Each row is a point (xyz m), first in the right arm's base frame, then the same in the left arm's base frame.
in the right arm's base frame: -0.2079 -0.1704 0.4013
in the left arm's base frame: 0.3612 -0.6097 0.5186
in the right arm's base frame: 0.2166 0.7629 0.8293
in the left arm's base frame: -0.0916 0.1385 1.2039
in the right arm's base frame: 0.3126 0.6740 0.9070
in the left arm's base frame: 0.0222 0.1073 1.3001
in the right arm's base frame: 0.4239 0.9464 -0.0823
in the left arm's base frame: 0.0899 0.7339 0.4827
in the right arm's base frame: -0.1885 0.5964 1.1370
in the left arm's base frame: -0.3067 -0.3420 1.3009
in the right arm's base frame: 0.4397 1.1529 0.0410
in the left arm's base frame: -0.0688 0.8405 0.6296
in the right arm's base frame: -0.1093 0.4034 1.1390
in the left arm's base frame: -0.1164 -0.4273 1.3072
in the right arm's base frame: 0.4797 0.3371 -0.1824
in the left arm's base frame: 0.5784 0.3843 0.3294
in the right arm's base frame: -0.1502 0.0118 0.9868
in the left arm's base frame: 0.1618 -0.6666 1.0986
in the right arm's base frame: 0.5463 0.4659 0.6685
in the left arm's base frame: 0.3733 0.1968 1.1466
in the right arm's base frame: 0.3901 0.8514 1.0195
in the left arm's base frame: -0.0718 0.2359 1.4574
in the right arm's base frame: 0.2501 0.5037 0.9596
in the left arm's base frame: 0.0906 -0.0688 1.2997
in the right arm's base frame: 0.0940 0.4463 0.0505
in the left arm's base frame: 0.1951 0.1345 0.4042
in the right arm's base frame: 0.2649 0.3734 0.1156
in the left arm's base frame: 0.3508 0.1654 0.5206
